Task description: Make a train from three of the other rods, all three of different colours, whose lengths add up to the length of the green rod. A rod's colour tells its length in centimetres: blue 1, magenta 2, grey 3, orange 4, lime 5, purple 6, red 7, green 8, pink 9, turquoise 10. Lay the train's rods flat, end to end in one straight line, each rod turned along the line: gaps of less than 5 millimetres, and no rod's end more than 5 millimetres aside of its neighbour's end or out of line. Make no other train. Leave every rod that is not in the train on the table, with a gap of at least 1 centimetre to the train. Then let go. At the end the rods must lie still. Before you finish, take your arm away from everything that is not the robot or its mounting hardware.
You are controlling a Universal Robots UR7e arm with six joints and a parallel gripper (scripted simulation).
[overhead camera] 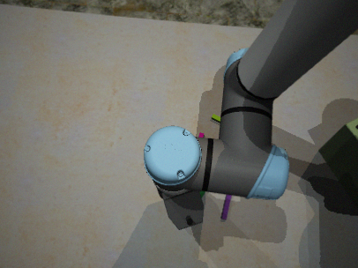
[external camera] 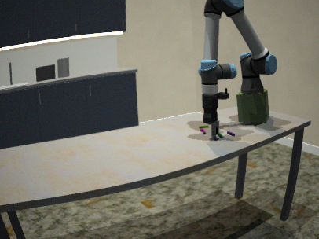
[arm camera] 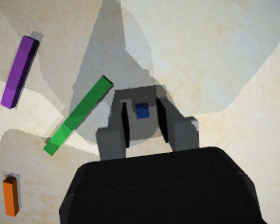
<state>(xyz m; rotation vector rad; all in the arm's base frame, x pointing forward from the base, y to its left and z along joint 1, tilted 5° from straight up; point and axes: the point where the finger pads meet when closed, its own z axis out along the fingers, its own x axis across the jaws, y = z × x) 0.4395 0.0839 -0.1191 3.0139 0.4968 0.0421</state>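
My gripper is now 3 cm above the blue rod. The rest, counted from my hand: purple rod 10 cm behind, 3 cm below, 1 cm to the left; orange rod 11 cm to the right, 11 cm behind, 3 cm below; green rod 5 cm behind, 3 cm below, 2 cm to the right.
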